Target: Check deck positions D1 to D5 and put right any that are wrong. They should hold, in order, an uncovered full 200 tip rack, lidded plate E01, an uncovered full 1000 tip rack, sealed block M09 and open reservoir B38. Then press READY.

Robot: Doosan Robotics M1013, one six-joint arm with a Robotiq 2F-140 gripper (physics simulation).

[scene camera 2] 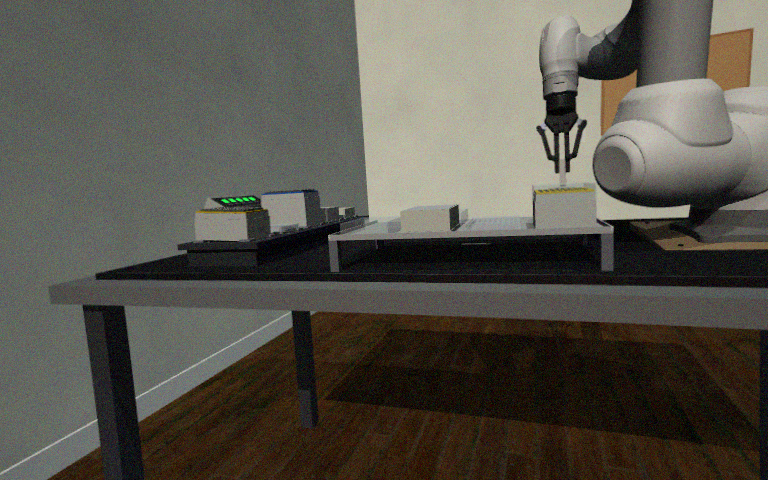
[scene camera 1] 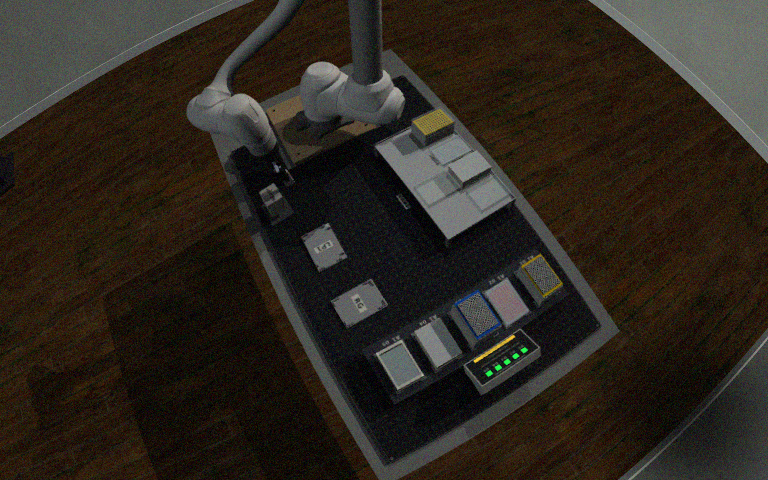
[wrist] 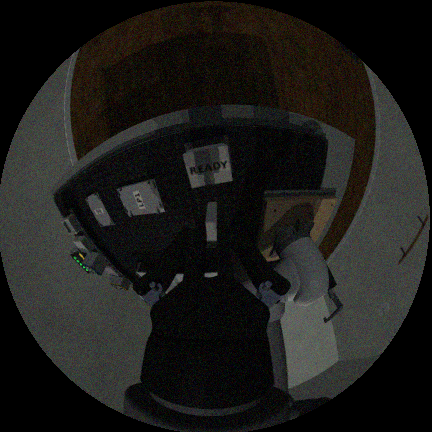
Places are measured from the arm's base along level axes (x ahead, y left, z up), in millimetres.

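Pixels of known places: gripper, fingertip midpoint: [scene camera 2: 562,185] [scene camera 1: 290,183] [wrist: 212,209]; arm's base, link origin: [scene camera 2: 737,233] [scene camera 1: 325,118] [wrist: 290,239].
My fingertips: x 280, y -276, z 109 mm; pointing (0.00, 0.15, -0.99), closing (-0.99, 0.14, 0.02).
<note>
For each thing: its top centre in the pictures, then the offset to it from my fingertips. "spot": a spot on its surface instead.
- READY button block, top centre: [wrist: 207,166] [scene camera 1: 270,194] 8 mm back, 75 mm right, 8 mm down
- yellow-edged tip rack, top centre: [scene camera 2: 231,207] [scene camera 1: 543,274] [wrist: 117,287] 731 mm ahead, 454 mm left, 7 mm up
- pinkish plate, top centre: [scene camera 1: 507,301] 718 mm ahead, 331 mm left, 47 mm down
- blue-edged tip rack, top centre: [scene camera 1: 478,313] [scene camera 2: 289,190] [wrist: 90,270] 708 mm ahead, 207 mm left, 34 mm up
- reservoir, top centre: [scene camera 1: 399,364] [wrist: 68,226] 687 mm ahead, 40 mm right, 32 mm down
- panel, surface spot: [scene camera 1: 502,362] spot: 861 mm ahead, 184 mm left, 12 mm up
- RG, top centre: [scene camera 1: 358,302] [wrist: 97,211] 443 mm ahead, 23 mm right, 98 mm down
My gripper [scene camera 2: 562,168] [wrist: 212,209] is shut and empty, held above the READY button block [scene camera 1: 272,198] [wrist: 208,166] and apart from it. In scene camera 1, a yellow-edged tip rack [scene camera 1: 542,275] stands at D1, a pinkish plate [scene camera 1: 508,301] at D2, a blue-edged tip rack [scene camera 1: 478,314] at D3, a pale block [scene camera 1: 437,342] at D4 and a reservoir [scene camera 1: 399,363] with a grey-blue inside at D5. Both racks look uncovered and filled. Plate and block labels are too small to read, and the plate's lid cannot be told for certain.
A panel [scene camera 1: 502,362] beside the deck shows several green lights and an amber bar. A raised shelf [scene camera 1: 447,223] [scene camera 2: 498,232] bears a yellow-topped rack [scene camera 1: 432,125] [scene camera 2: 565,209], a pale block [scene camera 1: 469,168] [scene camera 2: 428,218] and flat plates. Pads LP1 [scene camera 1: 323,257] and RG [scene camera 1: 370,294] lie on the table.
</note>
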